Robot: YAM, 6 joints.
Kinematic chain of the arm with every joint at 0, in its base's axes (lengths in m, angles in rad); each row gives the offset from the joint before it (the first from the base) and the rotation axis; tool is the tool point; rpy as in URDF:
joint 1: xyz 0 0 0.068 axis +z
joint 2: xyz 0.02 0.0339 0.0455 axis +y
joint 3: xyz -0.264 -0.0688 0 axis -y
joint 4: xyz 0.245 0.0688 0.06 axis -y
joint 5: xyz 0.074 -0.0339 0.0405 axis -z
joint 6: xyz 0.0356 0 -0.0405 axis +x
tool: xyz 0 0 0 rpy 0 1.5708 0
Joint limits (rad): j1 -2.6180..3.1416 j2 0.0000..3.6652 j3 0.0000..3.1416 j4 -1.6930..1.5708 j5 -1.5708..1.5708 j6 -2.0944..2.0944
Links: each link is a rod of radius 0.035 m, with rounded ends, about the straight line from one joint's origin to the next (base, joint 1, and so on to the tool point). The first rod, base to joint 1, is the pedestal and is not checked.
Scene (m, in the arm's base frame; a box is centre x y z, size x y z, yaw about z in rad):
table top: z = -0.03
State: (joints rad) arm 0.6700 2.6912 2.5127 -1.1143 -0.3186 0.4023
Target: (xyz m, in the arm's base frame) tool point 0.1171 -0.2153 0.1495
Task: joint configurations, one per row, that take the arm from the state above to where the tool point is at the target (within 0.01 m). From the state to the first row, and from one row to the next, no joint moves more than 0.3 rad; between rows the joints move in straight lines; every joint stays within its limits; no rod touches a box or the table.
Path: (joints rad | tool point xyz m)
1: 0.3783 2.5741 2.2850 -1.2108 -0.2743 0.4023 | 0.4632 0.1945 0.1351
2: 0.0866 2.4571 2.0574 -1.3072 -0.2300 0.4023 | 0.4564 0.0478 0.1327
3: -0.2052 2.3400 1.8297 -1.4036 -0.1856 0.4023 | 0.4028 -0.0771 0.1332
4: -0.4969 2.2230 1.6021 -1.5001 -0.1413 0.4023 | 0.3165 -0.1659 0.1365
5: -0.7886 2.1059 1.3744 -1.5966 -0.0970 0.4023 | 0.2152 -0.2117 0.1421
6: -1.0803 1.9888 1.1468 -1.6930 -0.0527 0.4023 | 0.1171 -0.2153 0.1495

